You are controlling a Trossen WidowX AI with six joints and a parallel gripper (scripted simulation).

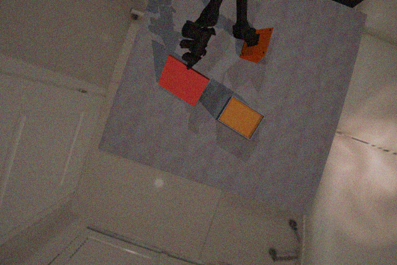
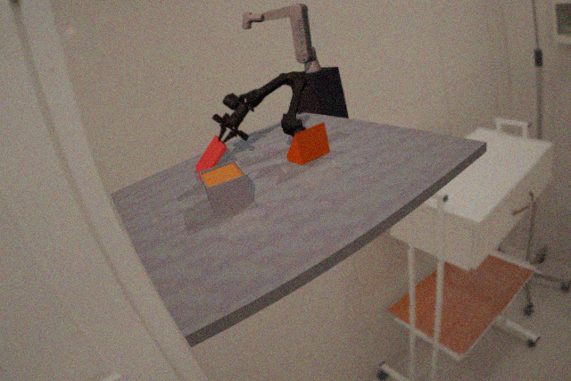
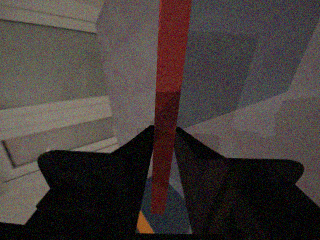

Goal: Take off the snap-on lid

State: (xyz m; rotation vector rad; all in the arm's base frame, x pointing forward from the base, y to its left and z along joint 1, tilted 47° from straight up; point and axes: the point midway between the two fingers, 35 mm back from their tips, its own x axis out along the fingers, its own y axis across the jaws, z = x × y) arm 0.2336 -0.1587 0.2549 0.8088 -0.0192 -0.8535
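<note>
The red lid is 6 cm ahead of my gripper tip, 5 cm below it and 2 cm to the right of it. Round my gripper tip: grey storage box: 32 cm to the left, 18 cm ahead, 7 cm below.
</note>
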